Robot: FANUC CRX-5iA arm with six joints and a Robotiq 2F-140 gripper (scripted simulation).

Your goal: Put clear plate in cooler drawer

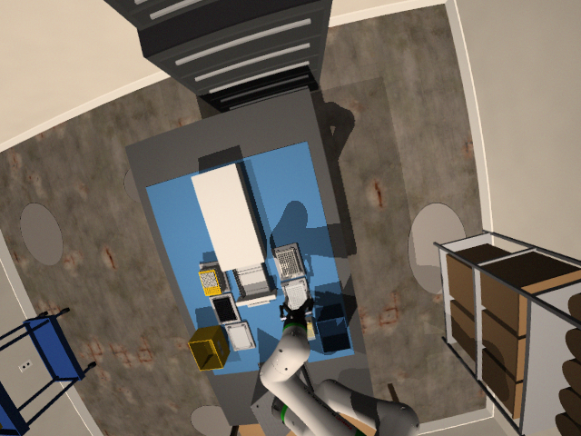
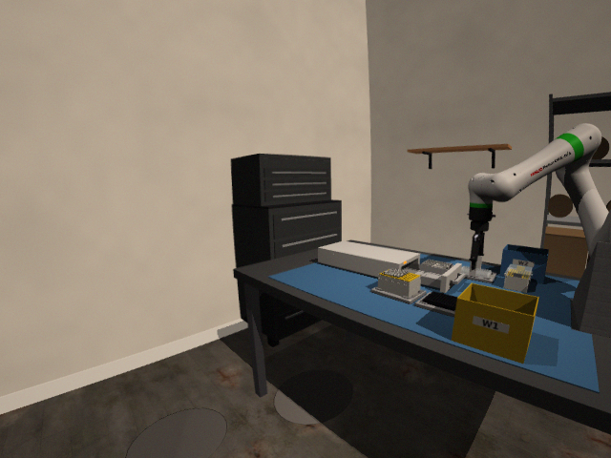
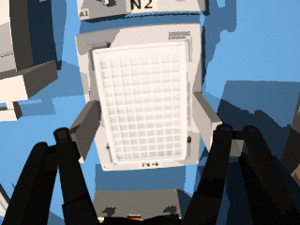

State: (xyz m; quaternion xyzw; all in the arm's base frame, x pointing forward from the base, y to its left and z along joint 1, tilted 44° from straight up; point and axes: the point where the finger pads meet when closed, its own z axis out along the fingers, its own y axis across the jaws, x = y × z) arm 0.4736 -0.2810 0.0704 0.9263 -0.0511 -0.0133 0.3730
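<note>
The clear plate is 20 mm below my hand. The rest, counted from my hand: white well plate: 170 mm ahead, 20 mm to the right, 20 mm below; blue bin: 200 mm behind, 110 mm to the right; grey nest: 30 mm below.
</note>
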